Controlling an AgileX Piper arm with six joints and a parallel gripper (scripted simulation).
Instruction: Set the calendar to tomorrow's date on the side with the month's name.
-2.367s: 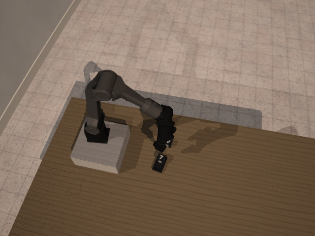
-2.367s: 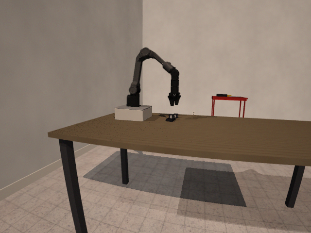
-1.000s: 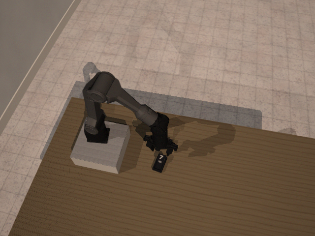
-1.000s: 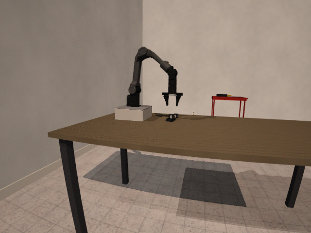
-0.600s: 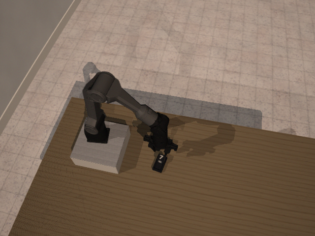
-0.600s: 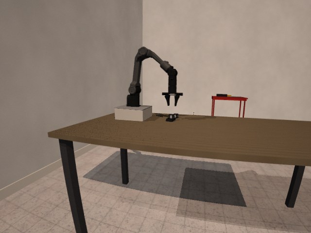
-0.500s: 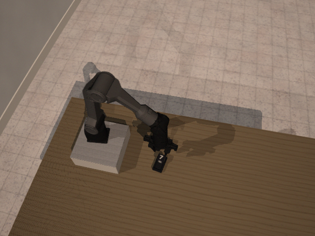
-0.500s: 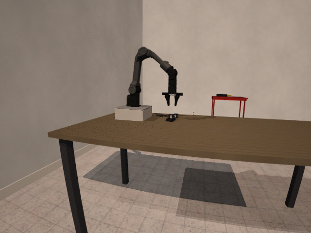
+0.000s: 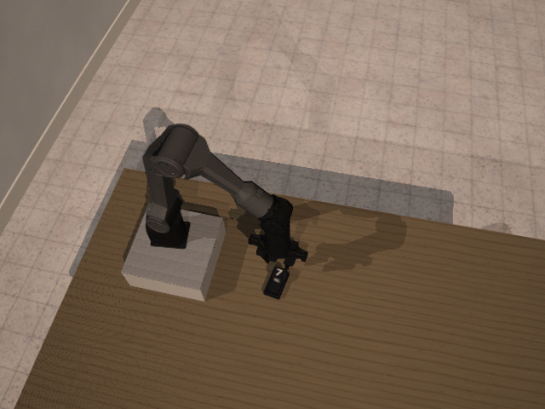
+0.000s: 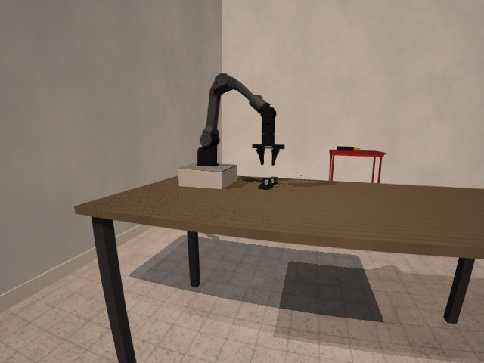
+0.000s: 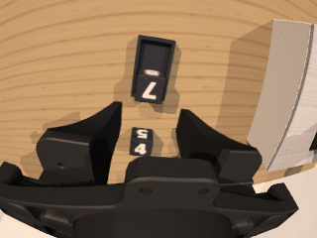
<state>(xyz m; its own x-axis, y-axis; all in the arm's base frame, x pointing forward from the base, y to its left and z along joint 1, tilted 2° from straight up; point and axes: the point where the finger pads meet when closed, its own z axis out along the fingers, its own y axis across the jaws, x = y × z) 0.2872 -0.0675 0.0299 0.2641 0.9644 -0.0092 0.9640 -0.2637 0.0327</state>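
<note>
The black number cube lies 8 cm below my hand. Round my hand: tray 10 cm below, 2 cm to the right, 1 cm behind.
</note>
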